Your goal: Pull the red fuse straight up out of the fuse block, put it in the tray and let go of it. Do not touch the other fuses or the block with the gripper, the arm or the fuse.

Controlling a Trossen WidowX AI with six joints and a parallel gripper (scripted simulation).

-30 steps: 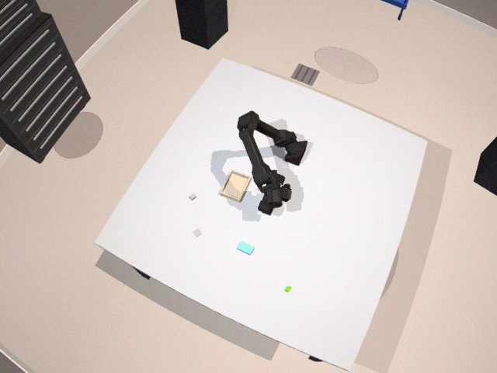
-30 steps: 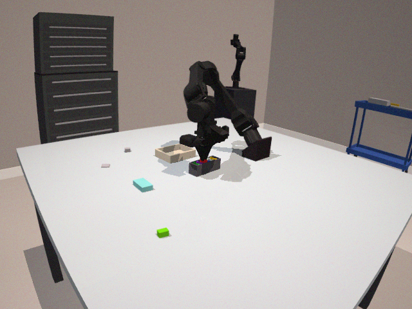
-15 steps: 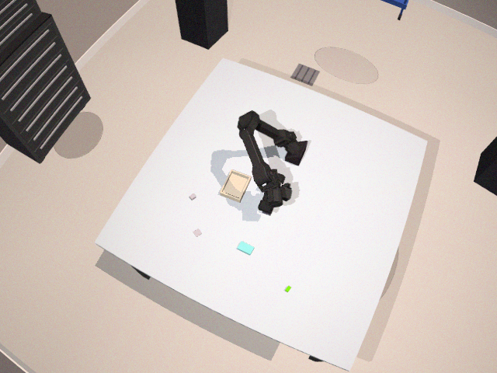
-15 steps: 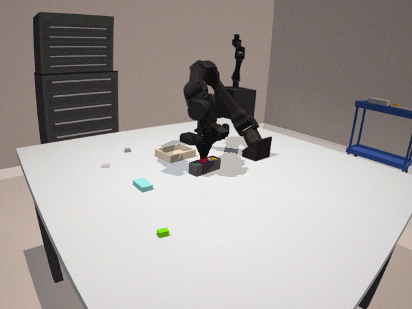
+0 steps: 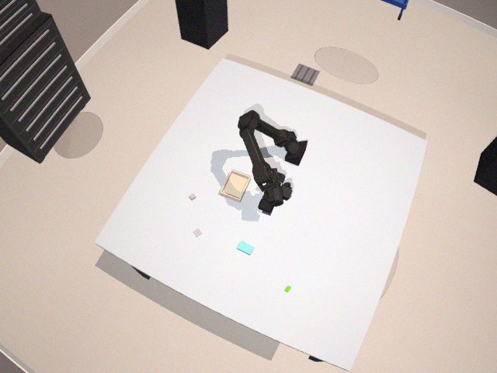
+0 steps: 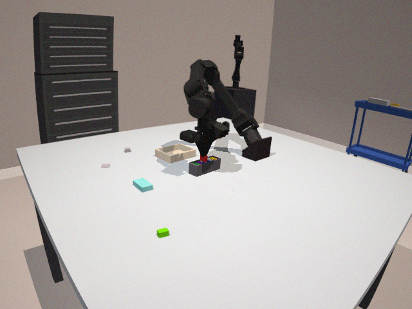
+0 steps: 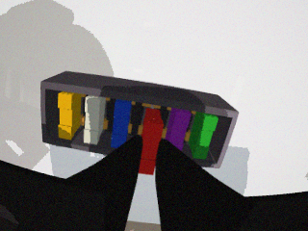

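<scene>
The beige tray lies 10 mm ahead of my gripper tip, 180 mm to the right of it and 50 mm below it. From my gripper tip the other things lie so: cyan block 240 mm ahead, 20 mm to the left, 50 mm below; then red fuse 10 mm below; then small green block 300 mm ahead, 270 mm to the left, 50 mm below.
</scene>
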